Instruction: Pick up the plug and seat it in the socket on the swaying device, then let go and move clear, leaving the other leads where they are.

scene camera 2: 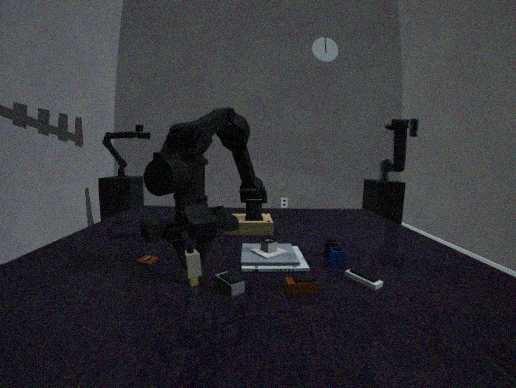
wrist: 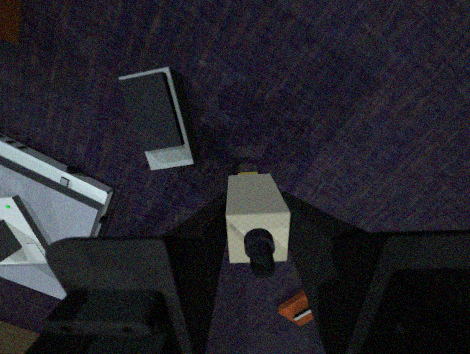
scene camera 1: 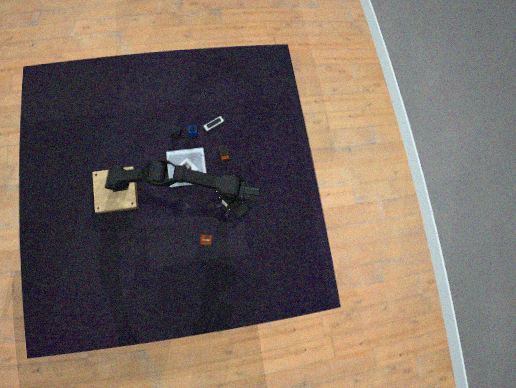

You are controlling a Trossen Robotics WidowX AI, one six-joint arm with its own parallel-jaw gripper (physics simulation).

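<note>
The plug, a cream block with a yellow tip and a black cable stub point(scene camera 1: 225, 204) point(scene camera 2: 193, 264) point(wrist: 257, 197), stands upright, tip down. My gripper point(scene camera 2: 192, 256) point(wrist: 253, 198) is shut on the plug, a finger against each side; in scene camera 1 the arm partly hides it. The tip is low over or at the mat; I cannot tell if it touches. The device is a grey-white slab point(scene camera 1: 195, 156) point(scene camera 2: 250, 261) point(wrist: 75, 220) bearing a white plate point(scene camera 2: 257, 254) point(wrist: 30, 235) with a small green light and a dark grey socket block point(scene camera 2: 269, 245) point(wrist: 7, 243). The arm partly covers it in scene camera 1.
A grey-and-black block point(scene camera 2: 237, 287) point(wrist: 172, 158) lies close to the plug. An orange piece point(scene camera 1: 206, 240) point(scene camera 2: 148, 259) point(wrist: 295, 307), an orange-and-black block point(scene camera 1: 224, 157) point(scene camera 2: 300, 287) point(wrist: 9, 20), a white-framed bar point(scene camera 2: 372, 284), a blue block point(scene camera 1: 193, 130) point(scene camera 2: 337, 258) and a black piece point(scene camera 1: 176, 134) surround the device.
</note>
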